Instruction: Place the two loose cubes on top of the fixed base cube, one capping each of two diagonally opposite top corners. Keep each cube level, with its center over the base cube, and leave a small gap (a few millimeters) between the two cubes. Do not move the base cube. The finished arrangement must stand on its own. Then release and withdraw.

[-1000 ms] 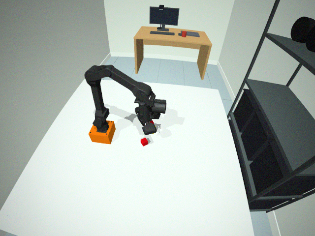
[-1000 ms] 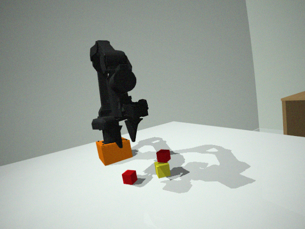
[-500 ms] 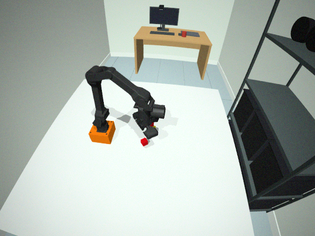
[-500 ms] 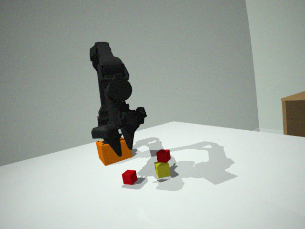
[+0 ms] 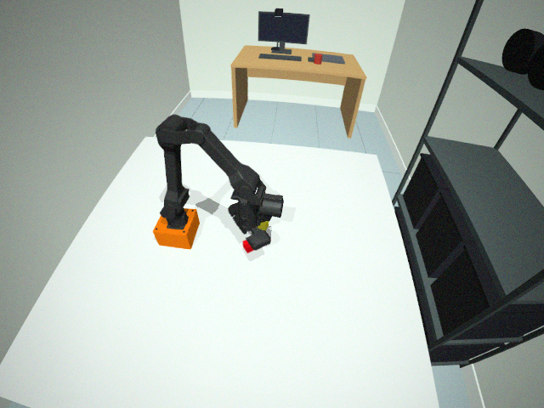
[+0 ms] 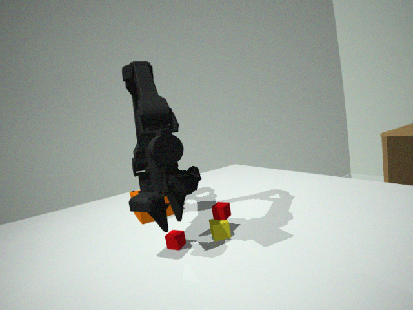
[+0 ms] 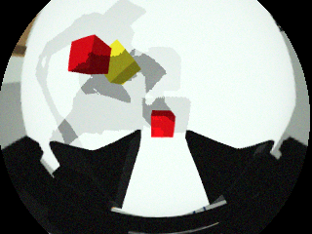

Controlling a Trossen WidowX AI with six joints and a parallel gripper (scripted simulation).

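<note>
The yellow base cube is 40 mm ahead of my gripper tip, 100 mm to the left of it and 30 mm below it.
</note>
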